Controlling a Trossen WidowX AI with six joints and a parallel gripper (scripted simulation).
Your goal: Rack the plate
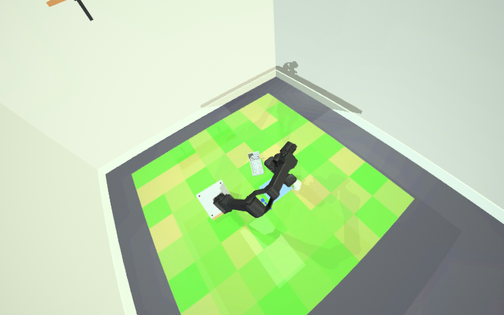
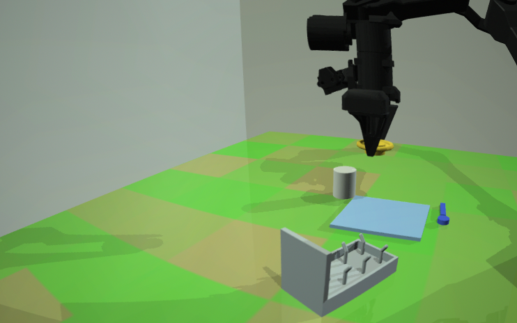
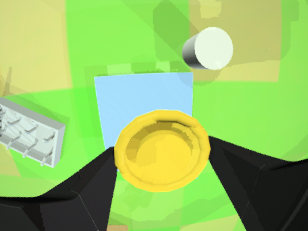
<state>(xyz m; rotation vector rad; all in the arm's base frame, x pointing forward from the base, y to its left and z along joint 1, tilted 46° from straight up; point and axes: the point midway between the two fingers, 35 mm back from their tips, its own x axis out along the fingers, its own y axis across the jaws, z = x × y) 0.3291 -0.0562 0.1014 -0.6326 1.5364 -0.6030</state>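
The grey dish rack is 200 mm to the left of my gripper tip, 80 mm below it and 20 mm behind it. From my gripper tip the other things lie so: white cylinder cup: 80 mm below, 70 mm ahead, 60 mm to the right; then light blue mat: 100 mm below, 30 mm behind, 10 mm to the left; then yellow plate: 10 mm above.
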